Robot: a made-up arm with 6 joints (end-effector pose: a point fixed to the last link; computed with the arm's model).
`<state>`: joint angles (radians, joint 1 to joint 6).
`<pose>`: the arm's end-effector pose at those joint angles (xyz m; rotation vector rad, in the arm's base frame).
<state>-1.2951 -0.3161 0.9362 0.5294 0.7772 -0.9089</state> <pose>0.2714 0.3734 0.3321 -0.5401 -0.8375 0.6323</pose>
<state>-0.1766 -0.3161 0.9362 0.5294 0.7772 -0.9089</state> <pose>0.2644 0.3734 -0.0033 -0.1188 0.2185 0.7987</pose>
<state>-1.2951 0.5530 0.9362 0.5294 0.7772 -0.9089</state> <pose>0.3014 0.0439 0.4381 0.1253 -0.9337 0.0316</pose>
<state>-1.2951 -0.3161 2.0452 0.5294 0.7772 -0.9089</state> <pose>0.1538 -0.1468 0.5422 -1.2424 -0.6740 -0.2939</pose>
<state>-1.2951 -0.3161 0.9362 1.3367 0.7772 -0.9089</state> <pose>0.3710 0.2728 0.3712 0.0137 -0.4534 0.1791</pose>
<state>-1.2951 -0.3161 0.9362 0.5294 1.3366 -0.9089</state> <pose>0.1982 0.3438 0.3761 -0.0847 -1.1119 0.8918</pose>
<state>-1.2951 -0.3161 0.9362 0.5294 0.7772 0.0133</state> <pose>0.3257 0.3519 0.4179 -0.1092 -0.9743 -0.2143</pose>
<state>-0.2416 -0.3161 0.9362 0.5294 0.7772 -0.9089</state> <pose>0.2751 0.3734 0.0143 -0.1446 0.1571 0.7936</pose>
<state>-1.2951 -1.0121 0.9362 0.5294 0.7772 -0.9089</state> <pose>0.2029 0.4998 0.0901 -1.0715 -0.6695 1.0976</pose>
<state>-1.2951 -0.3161 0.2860 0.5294 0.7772 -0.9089</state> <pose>0.0640 0.6502 0.2967 -0.0603 -0.8505 1.1272</pose>
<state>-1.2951 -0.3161 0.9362 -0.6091 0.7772 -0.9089</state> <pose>0.1742 0.3742 0.1556 -1.3686 -1.3127 1.2692</pose>
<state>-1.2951 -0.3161 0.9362 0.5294 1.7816 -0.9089</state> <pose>0.1543 0.2904 0.3973 0.3081 -1.3008 1.0771</pose>
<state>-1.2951 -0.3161 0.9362 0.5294 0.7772 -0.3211</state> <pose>0.3093 0.3704 0.3879 -0.2694 -0.9409 0.0930</pose>
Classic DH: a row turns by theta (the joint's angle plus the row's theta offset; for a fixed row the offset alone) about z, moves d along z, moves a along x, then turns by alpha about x. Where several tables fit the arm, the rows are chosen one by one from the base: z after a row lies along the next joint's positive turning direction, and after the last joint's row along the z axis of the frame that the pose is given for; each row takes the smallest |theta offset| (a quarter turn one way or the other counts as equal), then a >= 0, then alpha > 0; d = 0 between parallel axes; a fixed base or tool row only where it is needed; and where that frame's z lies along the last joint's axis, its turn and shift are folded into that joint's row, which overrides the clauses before.
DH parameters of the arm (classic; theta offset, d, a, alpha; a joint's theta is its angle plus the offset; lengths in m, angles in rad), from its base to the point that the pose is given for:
base (fixed): 0 0.17 0 -1.5708
joint 1: 0 0.09 -0.07 -1.5708
joint 2: -1.5708 -0.31 0.04 1.5708
joint 3: 1.5708 -0.22 0.31 1.5708
joint 4: 0 0.42 -0.03 1.5708
joint 5: 1.5708 0.12 0.05 1.5708
joint 6: 0.5404 0 0.1166 3.1416
tool (fixed): -1.0304 0.04 0 0

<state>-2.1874 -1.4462 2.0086 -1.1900 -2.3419 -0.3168</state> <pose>-0.2392 0.4311 0.3361 -0.5209 0.3795 0.9343</pose>
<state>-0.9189 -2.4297 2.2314 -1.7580 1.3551 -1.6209</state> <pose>-0.0452 0.4892 0.4197 0.7840 -0.9751 -0.0634</pose>
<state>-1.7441 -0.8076 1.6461 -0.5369 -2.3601 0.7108</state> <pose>-0.0138 0.2542 0.5811 0.4469 0.4164 0.8983</pose>
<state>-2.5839 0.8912 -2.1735 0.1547 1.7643 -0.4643</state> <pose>-0.4768 -0.2256 -0.3345 -0.2704 -0.5043 -1.7630</pose>
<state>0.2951 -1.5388 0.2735 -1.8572 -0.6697 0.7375</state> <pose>-0.5226 0.2517 0.4177 1.3765 -1.1185 -0.0588</pose>
